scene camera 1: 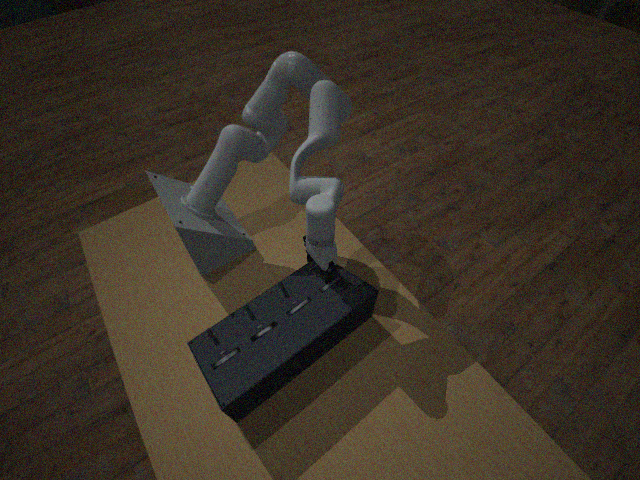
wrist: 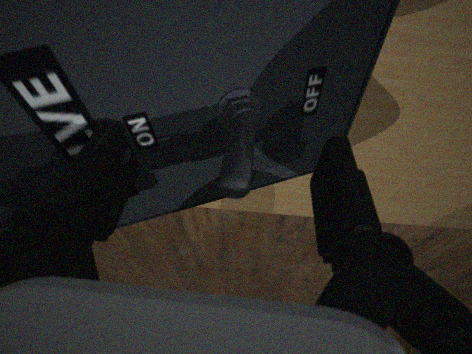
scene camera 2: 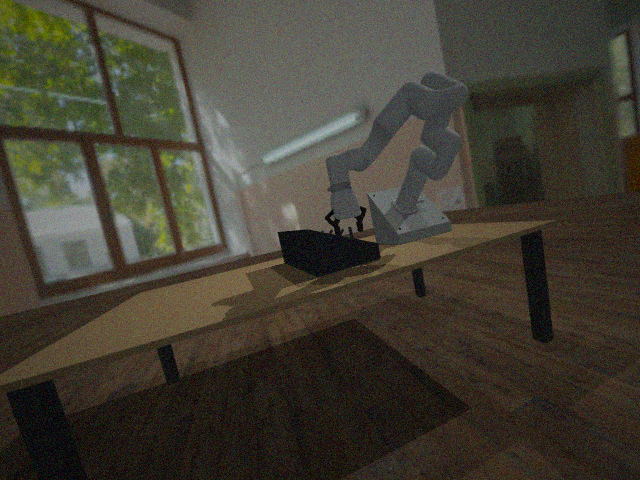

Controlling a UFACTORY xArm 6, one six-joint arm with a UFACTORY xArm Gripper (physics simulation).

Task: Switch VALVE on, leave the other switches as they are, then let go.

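Seen in the pictures: gripper, fingertip midpoint: (scene camera 1: 320, 270) (wrist: 222, 152) (scene camera 2: 350, 234); arm's base, link origin: (scene camera 1: 198, 207) (scene camera 2: 404, 205).
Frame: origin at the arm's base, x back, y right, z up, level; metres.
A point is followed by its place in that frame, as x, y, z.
A dark switch box (scene camera 1: 310, 326) @[-0.565, -0.118, -0.018] (scene camera 2: 320, 253) @[-0.550, -0.328, -0.090] (wrist: 175, 50) @[-0.425, -0.209, -0.070] stands on the table. In the wrist view, the VALVE label (wrist: 47, 107) @[-0.471, -0.226, -0.050] is partly hidden by the left finger, its last letters showing. The VALVE lever (wrist: 237, 155) @[-0.398, -0.231, -0.042] stands up between the ON label (wrist: 140, 131) @[-0.442, -0.242, -0.061] on the left and the OFF label (wrist: 314, 91) @[-0.363, -0.231, -0.094] on the right; I cannot tell exactly how far it tilts. My gripper (scene camera 2: 349, 228) @[-0.404, -0.245, -0.057] (wrist: 222, 152) @[-0.404, -0.245, -0.057] is open, low over the box's end, with one finger on each side of the lever and a gap to the right finger. Contact at the left finger is unclear.
Other switches sit in a row along the box, with pale slots (scene camera 1: 225, 357) @[-0.512, 0.112, -0.052] (scene camera 1: 264, 331) @[-0.500, -0.009, -0.051] (scene camera 1: 298, 305) @[-0.478, -0.127, -0.052]. The arm's base plate (scene camera 1: 217, 227) @[-0.103, -0.028, -0.022] (scene camera 2: 418, 219) @[0.014, -0.075, -0.079] stands on the wooden table (scene camera 1: 129, 320) @[-0.189, 0.352, -0.168] (scene camera 2: 155, 315) @[-1.104, -0.273, -0.168] behind the box. The table edge runs close beside the VALVE end.
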